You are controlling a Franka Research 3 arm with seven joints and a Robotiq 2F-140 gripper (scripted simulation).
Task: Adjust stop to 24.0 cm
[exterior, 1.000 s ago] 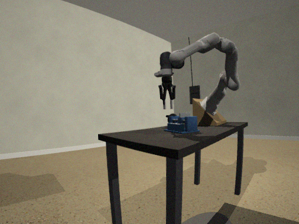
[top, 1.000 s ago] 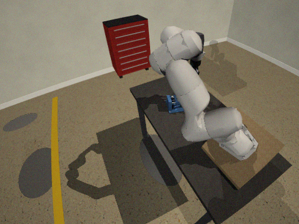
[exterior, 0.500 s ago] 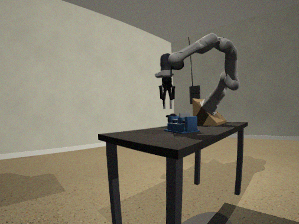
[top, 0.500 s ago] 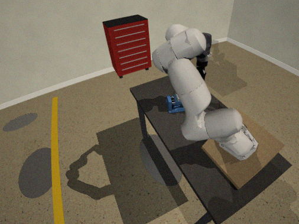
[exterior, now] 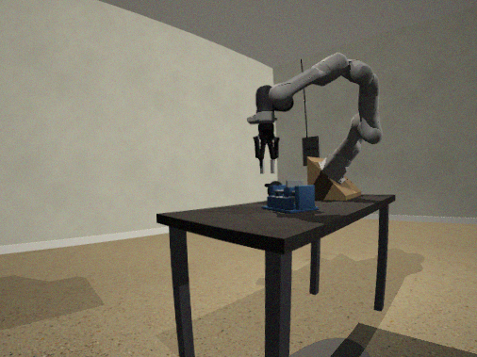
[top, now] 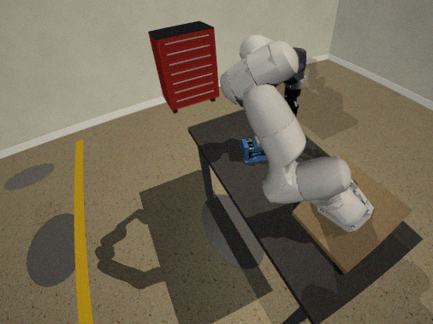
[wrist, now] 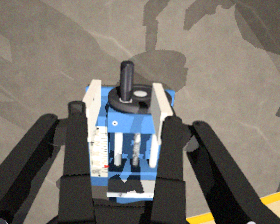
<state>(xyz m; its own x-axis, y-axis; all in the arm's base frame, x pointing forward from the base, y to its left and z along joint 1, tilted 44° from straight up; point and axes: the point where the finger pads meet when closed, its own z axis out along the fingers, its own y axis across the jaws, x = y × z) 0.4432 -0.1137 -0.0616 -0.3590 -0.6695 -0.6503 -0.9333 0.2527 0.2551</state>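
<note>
The handwheel grip is 9 cm below my hand.
</note>
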